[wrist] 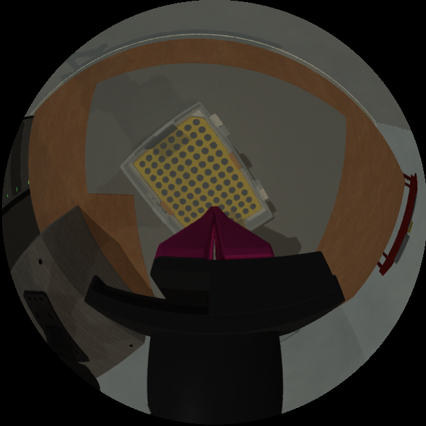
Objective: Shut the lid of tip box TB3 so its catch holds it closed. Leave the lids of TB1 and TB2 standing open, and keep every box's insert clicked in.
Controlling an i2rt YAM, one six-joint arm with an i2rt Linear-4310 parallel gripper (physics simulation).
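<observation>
A clear-walled tip box with a yellow insert full of dark round holes lies turned at an angle near the middle of the wrist view. Pale tabs show along its right side, and a dark recess at its upper-left edge. Its label cannot be read here, and whether a clear lid lies over the insert or is latched cannot be told. My gripper is shut with nothing between its magenta fingertips. The tips overlap the box's lower part in view and hide some of it; contact cannot be told. No second or third box shows.
The box stands on a grey mat on a brown table. A grey wood-grained block stands at lower left, a dark unit with green lights at far left. A red handle-like frame is beyond the right table edge.
</observation>
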